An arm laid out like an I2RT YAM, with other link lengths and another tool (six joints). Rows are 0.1 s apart.
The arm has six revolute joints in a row. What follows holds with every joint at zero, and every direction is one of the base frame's.
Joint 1 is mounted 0.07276 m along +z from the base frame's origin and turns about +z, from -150 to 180 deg.
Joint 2 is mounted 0.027 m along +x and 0.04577 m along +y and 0.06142 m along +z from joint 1 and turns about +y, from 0 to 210 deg.
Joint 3 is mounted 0.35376 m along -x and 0.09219 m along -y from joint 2 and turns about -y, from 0 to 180 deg.
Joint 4 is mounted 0.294 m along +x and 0.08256 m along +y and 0.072 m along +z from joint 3 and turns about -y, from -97 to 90 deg.
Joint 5 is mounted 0.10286 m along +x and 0.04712 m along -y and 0.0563 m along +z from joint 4 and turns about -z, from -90 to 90 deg.
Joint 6 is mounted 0.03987 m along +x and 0.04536 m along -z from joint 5 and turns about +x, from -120 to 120 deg.
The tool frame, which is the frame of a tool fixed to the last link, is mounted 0.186 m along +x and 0.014 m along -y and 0.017 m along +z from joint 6; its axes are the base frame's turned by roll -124.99, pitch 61.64 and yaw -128.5 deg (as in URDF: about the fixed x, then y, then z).
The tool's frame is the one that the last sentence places.
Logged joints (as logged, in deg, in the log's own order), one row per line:
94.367 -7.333 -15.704 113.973 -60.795 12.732
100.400 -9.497 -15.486 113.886 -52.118 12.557
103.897 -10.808 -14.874 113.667 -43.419 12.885
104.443 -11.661 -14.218 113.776 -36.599 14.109
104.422 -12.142 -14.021 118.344 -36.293 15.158
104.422 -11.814 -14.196 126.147 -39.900 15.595
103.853 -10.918 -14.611 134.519 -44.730 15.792
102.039 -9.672 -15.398 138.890 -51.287 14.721
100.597 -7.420 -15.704 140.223 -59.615 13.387
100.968 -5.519 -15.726 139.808 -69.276 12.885
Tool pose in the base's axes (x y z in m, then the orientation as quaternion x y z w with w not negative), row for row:
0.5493 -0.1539 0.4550 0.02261 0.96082 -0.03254 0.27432
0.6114 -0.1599 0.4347 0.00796 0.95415 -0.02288 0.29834
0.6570 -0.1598 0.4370 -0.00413 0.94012 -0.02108 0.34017
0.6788 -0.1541 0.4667 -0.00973 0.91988 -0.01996 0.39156
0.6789 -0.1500 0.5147 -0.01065 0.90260 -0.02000 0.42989
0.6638 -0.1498 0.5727 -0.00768 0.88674 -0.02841 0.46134
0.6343 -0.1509 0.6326 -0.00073 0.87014 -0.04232 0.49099
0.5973 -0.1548 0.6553 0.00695 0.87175 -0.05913 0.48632
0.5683 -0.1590 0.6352 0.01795 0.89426 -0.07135 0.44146
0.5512 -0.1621 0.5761 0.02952 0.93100 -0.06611 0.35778
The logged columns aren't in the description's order. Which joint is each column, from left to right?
Columns, left to right: joint 2, joint 5, joint 1, joint 3, joint 4, joint 6.
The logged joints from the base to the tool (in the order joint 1, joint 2, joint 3, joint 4, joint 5, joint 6), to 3 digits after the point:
-15.704 94.367 113.973 -60.795 -7.333 12.732
-15.486 100.400 113.886 -52.118 -9.497 12.557
-14.874 103.897 113.667 -43.419 -10.808 12.885
-14.218 104.443 113.776 -36.599 -11.661 14.109
-14.021 104.422 118.344 -36.293 -12.142 15.158
-14.196 104.422 126.147 -39.900 -11.814 15.595
-14.611 103.853 134.519 -44.730 -10.918 15.792
-15.398 102.039 138.890 -51.287 -9.672 14.721
-15.704 100.597 140.223 -59.615 -7.420 13.387
-15.726 100.968 139.808 -69.276 -5.519 12.885

